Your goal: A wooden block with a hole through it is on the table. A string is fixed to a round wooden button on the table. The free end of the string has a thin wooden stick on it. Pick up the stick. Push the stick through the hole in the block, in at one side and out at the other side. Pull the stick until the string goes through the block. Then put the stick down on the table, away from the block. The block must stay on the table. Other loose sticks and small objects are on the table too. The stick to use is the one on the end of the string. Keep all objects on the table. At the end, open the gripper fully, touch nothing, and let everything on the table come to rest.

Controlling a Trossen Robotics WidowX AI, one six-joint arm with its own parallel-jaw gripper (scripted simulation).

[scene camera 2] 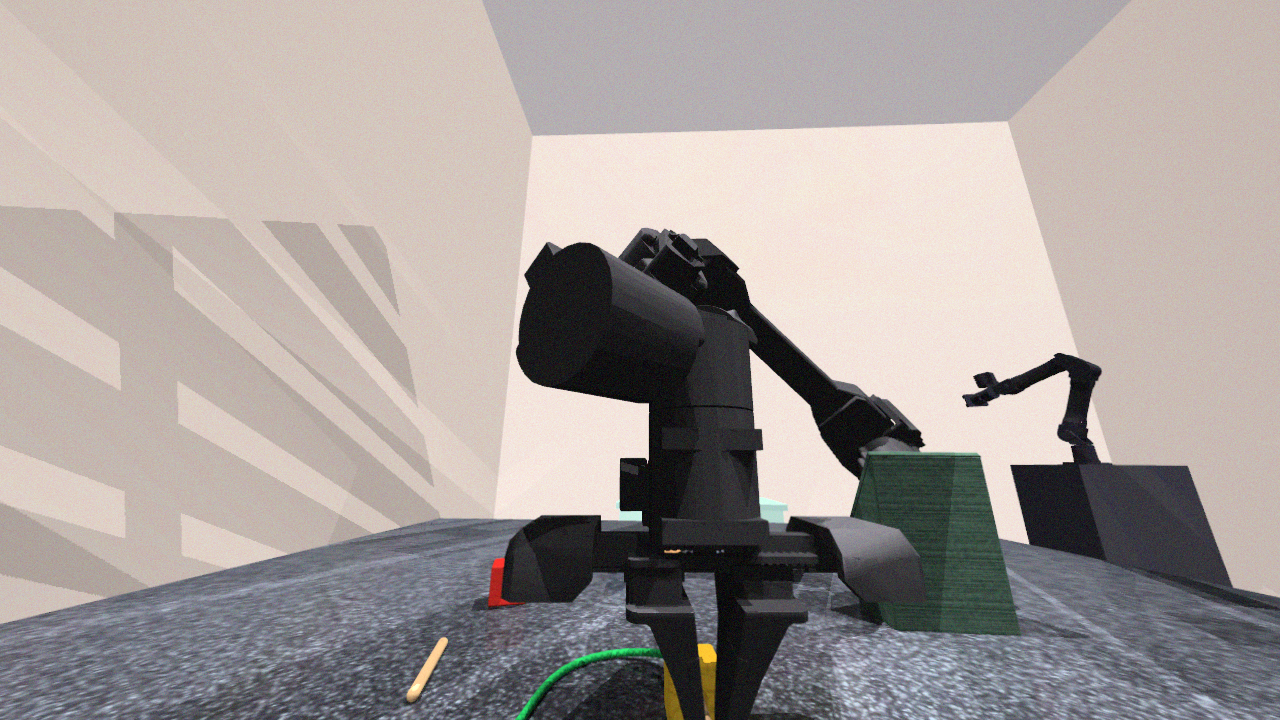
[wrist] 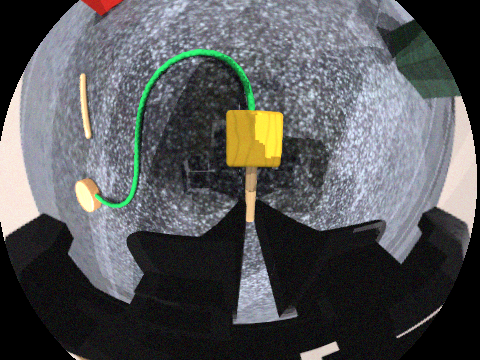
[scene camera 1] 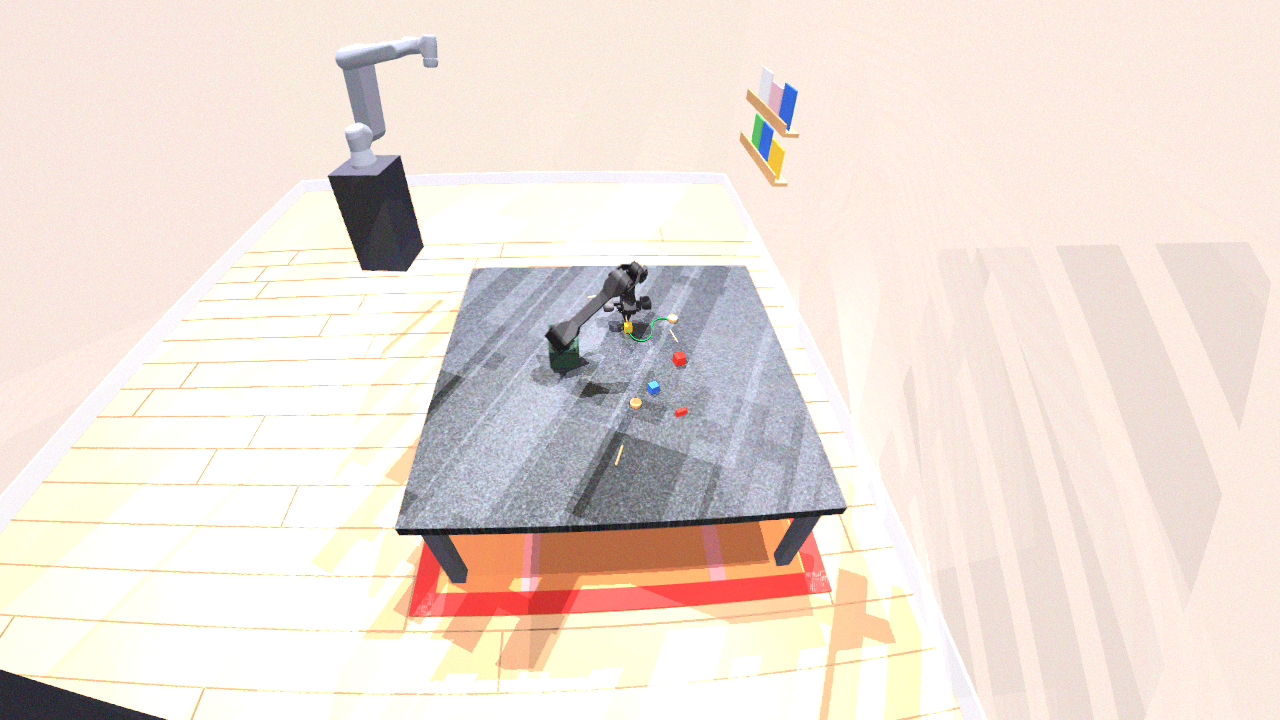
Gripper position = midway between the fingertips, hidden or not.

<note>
In view: the gripper [scene camera 1: 626,320] and a yellow wooden block [wrist: 254,138].
The gripper shows as well in the wrist view [wrist: 248,204].
</note>
